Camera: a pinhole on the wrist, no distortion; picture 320 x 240 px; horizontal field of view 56.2 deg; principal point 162.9 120.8 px. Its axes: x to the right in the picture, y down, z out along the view. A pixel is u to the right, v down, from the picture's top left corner.
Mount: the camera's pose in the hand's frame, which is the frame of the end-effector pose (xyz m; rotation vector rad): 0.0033 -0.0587 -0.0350 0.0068 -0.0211 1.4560
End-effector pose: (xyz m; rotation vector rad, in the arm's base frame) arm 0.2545 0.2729 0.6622 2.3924 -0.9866 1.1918
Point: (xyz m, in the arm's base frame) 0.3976 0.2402 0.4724
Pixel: 148 208
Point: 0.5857 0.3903 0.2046
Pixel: outside the picture
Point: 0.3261 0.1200 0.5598
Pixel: outside the picture
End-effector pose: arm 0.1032 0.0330 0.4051 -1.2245 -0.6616 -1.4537
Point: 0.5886 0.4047 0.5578
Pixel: outside the picture
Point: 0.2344 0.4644 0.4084
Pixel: 198 217
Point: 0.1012 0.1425 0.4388
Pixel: 207 149
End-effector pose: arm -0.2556 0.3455 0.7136 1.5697 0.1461 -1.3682
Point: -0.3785 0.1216 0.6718
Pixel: 250 20
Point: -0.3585 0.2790 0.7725
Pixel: 266 230
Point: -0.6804 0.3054 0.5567
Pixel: outside the picture
